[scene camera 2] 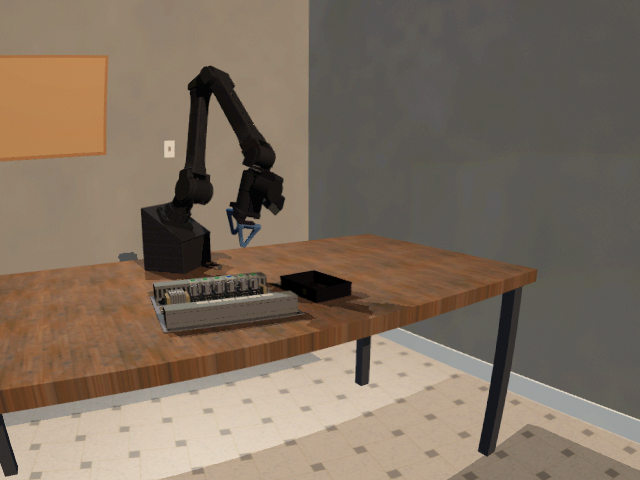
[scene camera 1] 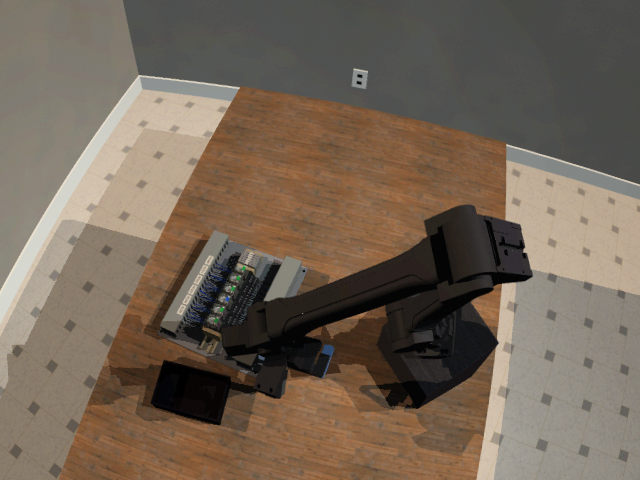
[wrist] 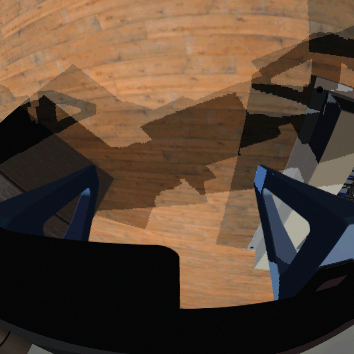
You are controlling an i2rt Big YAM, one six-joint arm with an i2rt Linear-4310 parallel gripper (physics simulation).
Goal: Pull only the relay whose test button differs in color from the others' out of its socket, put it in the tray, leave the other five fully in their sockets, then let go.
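Places are measured from the arm's base along level axes (x ahead, y left, z up), in centimetres.
Pixels of known places: gripper, fingertip midpoint: (scene camera 2: 238, 240) (scene camera 1: 305, 363) (wrist: 175, 173); arm's base, link origin: (scene camera 2: 173, 220) (scene camera 1: 436, 328).
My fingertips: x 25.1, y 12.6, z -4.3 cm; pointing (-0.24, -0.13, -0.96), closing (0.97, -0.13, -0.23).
Observation:
Ahead of a thing's pixels: the offset from my fingertips to its top centre. Level surfaces: height alone.
The relay with a blue test button {dz -4.3, dx +22.5, dy -12.2 cm} (scene camera 1: 227, 299) (scene camera 2: 229, 277) stands in the row on the grey panel (scene camera 1: 283, 281) (scene camera 2: 232, 312) (wrist: 341, 135), fourth from the terminal-block end. The others, such as the green-button relay {dz -4.3, dx +22.1, dy -15.2 cm} (scene camera 1: 232, 288), stand on both sides of it in the row. The black tray {dz -7.7, dx +23.6, dy +11.1 cm} (scene camera 1: 224, 401) (scene camera 2: 333, 292) lies beside the panel's end; its inside is dark and I see no relay in it. My gripper (scene camera 1: 293, 361) (scene camera 2: 238, 239) (wrist: 175, 173) is open and empty, high above the table, between the panel and the robot base. The relays do not show in the wrist view.
Grey wire ducts run along both sides of the relay row, and a beige terminal block {dz -6.6, dx +20.9, dy -25.4 cm} (scene camera 1: 250, 257) (scene camera 2: 176, 296) stands at one end. The black robot base (scene camera 1: 439, 377) (scene camera 2: 162, 240) stands on the table {dz -11.3 cm} (scene camera 1: 330, 155) (scene camera 2: 387, 258) on the panel's other side from the labelled duct.

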